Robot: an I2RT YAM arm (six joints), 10 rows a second.
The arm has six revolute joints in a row. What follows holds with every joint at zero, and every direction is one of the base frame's.
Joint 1 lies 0.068 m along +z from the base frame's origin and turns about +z.
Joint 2 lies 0.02 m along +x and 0.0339 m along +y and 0.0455 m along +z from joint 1 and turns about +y.
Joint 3 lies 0.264 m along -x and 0.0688 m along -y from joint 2 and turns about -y.
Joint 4 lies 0.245 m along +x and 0.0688 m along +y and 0.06 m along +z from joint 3 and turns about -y.
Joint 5 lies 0.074 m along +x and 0.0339 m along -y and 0.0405 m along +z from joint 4 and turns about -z.
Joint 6 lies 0.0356 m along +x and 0.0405 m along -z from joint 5 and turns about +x.
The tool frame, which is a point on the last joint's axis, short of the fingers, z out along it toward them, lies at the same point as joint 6; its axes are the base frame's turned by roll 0, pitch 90 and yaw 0 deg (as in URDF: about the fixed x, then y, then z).
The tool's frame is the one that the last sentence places.
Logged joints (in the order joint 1, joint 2, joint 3, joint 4, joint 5, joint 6), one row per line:
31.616, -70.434, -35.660, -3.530, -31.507, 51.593
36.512, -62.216, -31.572, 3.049, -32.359, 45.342
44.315, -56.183, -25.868, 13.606, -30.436, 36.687
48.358, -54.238, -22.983, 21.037, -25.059, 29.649
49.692, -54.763, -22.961, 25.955, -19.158, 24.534
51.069, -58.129, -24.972, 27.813, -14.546, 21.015
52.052, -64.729, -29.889, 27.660, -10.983, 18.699
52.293, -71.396, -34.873, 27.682, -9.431, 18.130
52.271, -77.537, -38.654, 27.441, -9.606, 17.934
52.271, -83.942, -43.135, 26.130, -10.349, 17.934
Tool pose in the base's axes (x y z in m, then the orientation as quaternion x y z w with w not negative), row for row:
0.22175, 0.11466, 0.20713, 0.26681, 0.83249, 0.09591, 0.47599
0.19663, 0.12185, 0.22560, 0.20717, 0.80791, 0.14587, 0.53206
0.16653, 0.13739, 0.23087, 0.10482, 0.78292, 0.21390, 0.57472
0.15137, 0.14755, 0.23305, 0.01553, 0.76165, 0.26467, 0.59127
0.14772, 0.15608, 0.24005, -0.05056, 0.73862, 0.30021, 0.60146
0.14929, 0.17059, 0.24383, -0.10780, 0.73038, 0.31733, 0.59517
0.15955, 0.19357, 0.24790, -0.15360, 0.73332, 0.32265, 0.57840
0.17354, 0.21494, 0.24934, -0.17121, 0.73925, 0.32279, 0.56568
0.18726, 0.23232, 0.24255, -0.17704, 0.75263, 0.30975, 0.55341
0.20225, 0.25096, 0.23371, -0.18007, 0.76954, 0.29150, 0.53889
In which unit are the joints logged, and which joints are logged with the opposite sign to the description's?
The joints are logged in degrees. Opposite sign: joint 2, joint 3, joint 5.
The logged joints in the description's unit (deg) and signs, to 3 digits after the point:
31.616, 70.434, 35.660, -3.530, 31.507, 51.593
36.512, 62.216, 31.572, 3.049, 32.359, 45.342
44.315, 56.183, 25.868, 13.606, 30.436, 36.687
48.358, 54.238, 22.983, 21.037, 25.059, 29.649
49.692, 54.763, 22.961, 25.955, 19.158, 24.534
51.069, 58.129, 24.972, 27.813, 14.546, 21.015
52.052, 64.729, 29.889, 27.660, 10.983, 18.699
52.293, 71.396, 34.873, 27.682, 9.431, 18.130
52.271, 77.537, 38.654, 27.441, 9.606, 17.934
52.271, 83.942, 43.135, 26.130, 10.349, 17.934

